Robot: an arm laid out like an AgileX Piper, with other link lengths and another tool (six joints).
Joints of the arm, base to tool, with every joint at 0 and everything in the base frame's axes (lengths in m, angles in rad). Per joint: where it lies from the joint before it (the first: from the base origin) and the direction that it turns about. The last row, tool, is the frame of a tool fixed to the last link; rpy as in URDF.
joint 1: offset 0 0 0.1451 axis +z
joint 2: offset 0 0 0 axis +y
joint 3: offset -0.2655 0 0.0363 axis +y
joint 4: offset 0.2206 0 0.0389 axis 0.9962 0 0.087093
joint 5: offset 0 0 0 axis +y
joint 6: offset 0.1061 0 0.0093 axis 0.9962 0 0.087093
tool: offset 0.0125 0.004 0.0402 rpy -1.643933 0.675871 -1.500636
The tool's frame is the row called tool.
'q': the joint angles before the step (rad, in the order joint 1, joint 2, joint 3, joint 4, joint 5, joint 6). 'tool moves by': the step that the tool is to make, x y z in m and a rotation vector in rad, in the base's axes. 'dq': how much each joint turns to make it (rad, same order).
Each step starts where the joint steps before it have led.
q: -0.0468, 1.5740, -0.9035, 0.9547, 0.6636, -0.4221
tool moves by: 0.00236, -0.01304, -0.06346, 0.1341, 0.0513, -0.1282
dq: -0.0460, 0.1647, 0.1455, 0.4872, -0.0668, -0.4117
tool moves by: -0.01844, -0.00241, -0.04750, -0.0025, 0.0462, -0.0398
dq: 0.0000, 0.1085, 0.1369, 0.3339, -0.0194, -0.3632
